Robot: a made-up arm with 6 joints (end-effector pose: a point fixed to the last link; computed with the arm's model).
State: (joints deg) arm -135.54 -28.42 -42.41 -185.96 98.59 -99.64
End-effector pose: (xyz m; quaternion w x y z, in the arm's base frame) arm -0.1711 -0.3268 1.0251 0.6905 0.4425 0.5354 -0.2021
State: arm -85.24 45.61 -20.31 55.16 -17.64 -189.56
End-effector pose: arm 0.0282 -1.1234 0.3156 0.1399 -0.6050 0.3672 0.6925
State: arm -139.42 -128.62 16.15 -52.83 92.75 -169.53
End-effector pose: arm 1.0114 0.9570 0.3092 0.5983 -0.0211 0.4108 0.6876
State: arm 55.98 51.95 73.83 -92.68 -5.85 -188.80
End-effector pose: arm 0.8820 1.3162 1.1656 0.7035 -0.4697 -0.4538 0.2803
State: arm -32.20 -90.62 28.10 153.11 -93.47 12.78
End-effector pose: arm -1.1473 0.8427 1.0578 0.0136 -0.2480 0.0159 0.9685
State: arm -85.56 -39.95 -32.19 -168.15 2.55 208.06
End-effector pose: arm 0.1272 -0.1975 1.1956 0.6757 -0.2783 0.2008 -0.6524
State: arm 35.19 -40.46 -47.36 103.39 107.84 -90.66
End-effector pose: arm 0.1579 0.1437 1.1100 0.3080 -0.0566 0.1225 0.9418
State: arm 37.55 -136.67 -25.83 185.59 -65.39 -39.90
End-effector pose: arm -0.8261 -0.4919 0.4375 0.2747 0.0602 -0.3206 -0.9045
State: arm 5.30 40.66 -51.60 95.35 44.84 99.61
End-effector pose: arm 0.7104 0.0766 0.2583 0.1611 -0.6285 -0.3804 0.6591
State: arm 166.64 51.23 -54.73 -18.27 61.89 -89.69
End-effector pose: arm -0.4560 0.2196 0.1753 0.4447 -0.0738 0.6704 0.5893
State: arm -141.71 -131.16 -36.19 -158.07 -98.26 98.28
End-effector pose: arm 0.6640 0.3895 0.5562 0.6194 -0.7648 -0.0350 0.1739
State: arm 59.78 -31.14 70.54 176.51 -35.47 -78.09
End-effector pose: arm -0.4402 -0.5296 2.0101 0.5715 0.0666 -0.6527 -0.4930
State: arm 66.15 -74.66 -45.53 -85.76 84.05 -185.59
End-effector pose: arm -0.0540 -0.1431 0.9251 0.8636 -0.4678 0.0338 -0.1849
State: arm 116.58 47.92 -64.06 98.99 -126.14 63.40
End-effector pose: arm -0.2458 0.4514 0.1947 0.5355 0.7031 0.1253 0.4508
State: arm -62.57 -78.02 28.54 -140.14 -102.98 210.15
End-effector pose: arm -0.4383 1.0344 1.3841 0.4016 0.6823 0.6093 0.0446
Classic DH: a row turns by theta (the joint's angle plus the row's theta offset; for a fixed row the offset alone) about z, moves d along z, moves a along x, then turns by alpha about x. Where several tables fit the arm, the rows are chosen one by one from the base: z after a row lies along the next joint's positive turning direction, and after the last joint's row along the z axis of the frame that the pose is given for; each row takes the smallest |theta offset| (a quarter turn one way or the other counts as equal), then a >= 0, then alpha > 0; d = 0 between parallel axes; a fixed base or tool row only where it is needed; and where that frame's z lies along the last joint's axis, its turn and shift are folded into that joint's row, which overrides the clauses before.
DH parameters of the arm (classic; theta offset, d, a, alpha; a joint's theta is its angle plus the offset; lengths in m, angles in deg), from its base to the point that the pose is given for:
joint 1: 0 0.36 0 -90
joint 2: -90 0 0.973 180
joint 3: 0 0 0 -90
joint 4: 0 -0.836 0 90
joint 5: 0 0.114 0 -90
joint 6: 90 0 0 90
tool (fixed): -90 0 0 0

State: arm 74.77 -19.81 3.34 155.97 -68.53 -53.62
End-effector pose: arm 0.0100 0.4333 1.6468 0.7826 -0.2658 -0.5112 -0.2357
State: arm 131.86 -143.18 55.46 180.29 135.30 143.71
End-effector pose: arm 0.8330 -1.1005 -0.6856 0.1807 0.5648 0.0406 0.8042
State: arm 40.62 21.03 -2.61 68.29 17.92 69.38
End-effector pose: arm 0.9060 0.7216 1.0300 0.2923 -0.8183 -0.3875 0.3078
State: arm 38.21 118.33 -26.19 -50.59 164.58 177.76
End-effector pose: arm 0.1426 0.0202 -0.5152 0.2953 0.9073 0.1233 0.2727
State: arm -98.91 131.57 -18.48 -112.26 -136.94 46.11
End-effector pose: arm 0.0503 0.0418 -0.6116 0.0256 -0.8674 0.4876 -0.0955
